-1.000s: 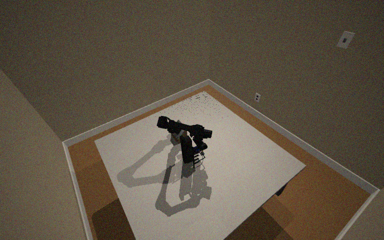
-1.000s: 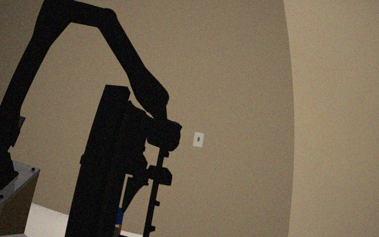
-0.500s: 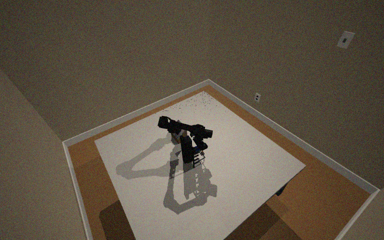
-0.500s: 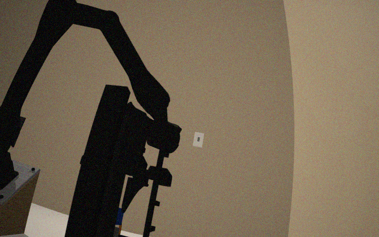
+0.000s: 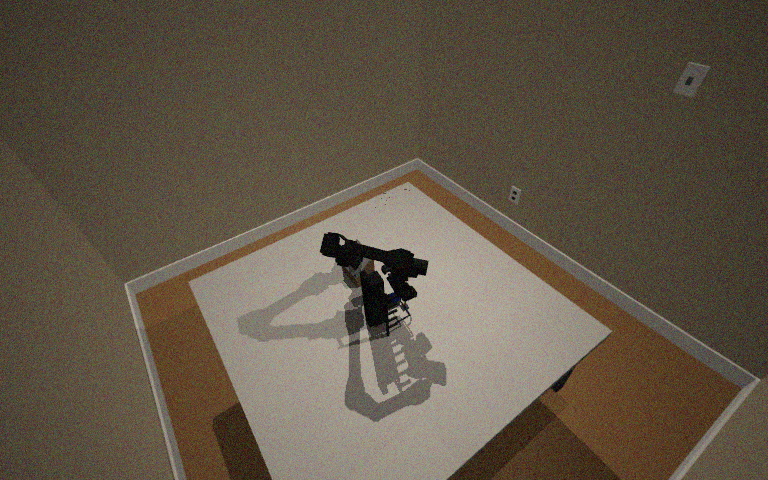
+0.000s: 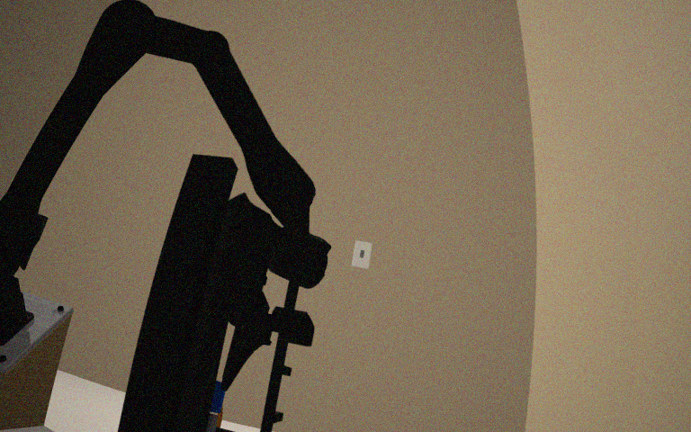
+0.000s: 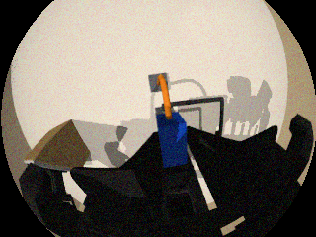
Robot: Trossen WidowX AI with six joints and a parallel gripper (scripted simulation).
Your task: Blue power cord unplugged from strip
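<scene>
Now: the blue plug 30 mm to the right of my gripper tip. The rest, counted from my gripper tip: black slab 20 mm behind, 110 mm to the right, 30 mm above.
</scene>
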